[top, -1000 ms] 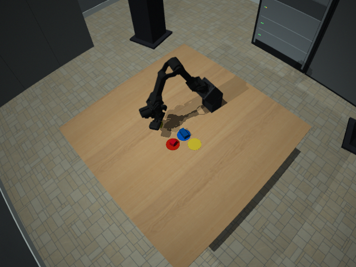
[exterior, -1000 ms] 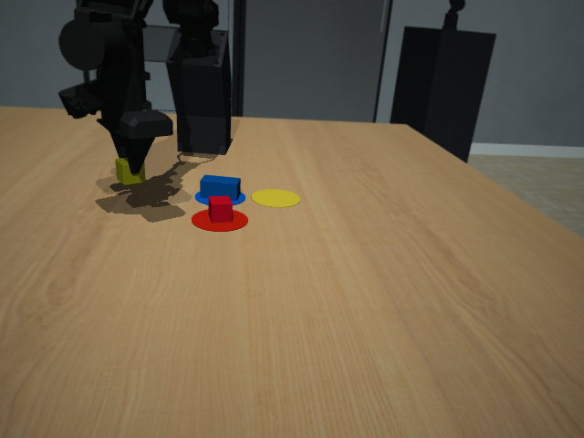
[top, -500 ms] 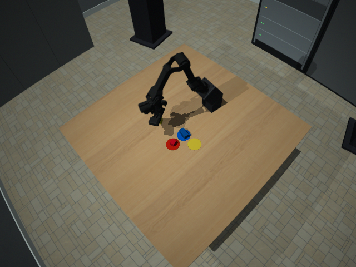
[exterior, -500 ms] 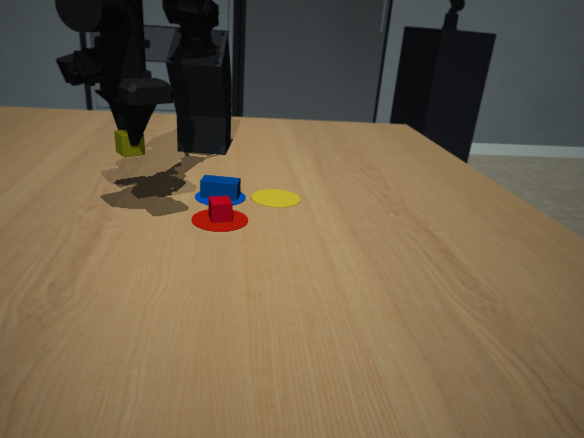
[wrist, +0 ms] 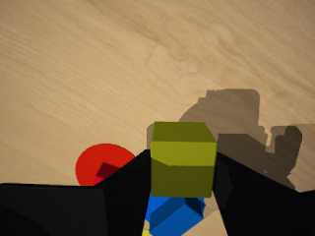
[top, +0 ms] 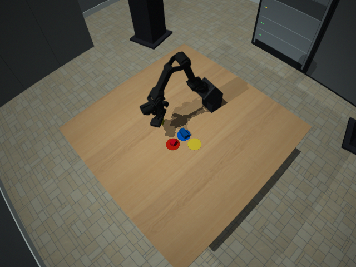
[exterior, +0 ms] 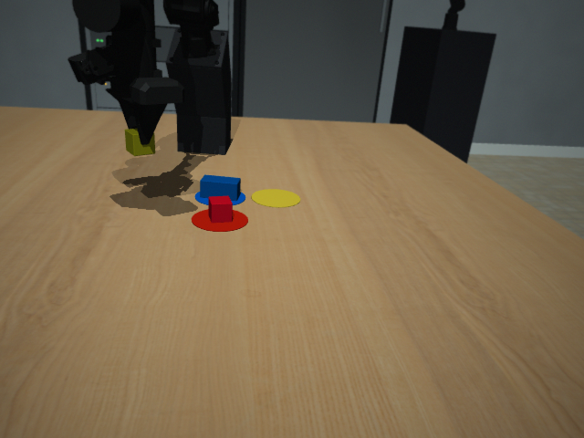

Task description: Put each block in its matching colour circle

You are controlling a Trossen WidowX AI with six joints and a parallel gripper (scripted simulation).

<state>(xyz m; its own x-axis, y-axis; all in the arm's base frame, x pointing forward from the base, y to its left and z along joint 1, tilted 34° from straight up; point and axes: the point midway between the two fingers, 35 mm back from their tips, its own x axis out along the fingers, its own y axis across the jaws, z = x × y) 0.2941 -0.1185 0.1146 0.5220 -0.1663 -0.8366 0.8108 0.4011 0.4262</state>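
My hand is 23 cm to the right of the yellow circle, 15 cm above it and 3 cm past it. Round my hand: red block 14 cm below, 11 cm to the left, 4 cm ahead; then red circle 15 cm below, 11 cm to the left, 5 cm ahead; then yellow block 4 cm below.
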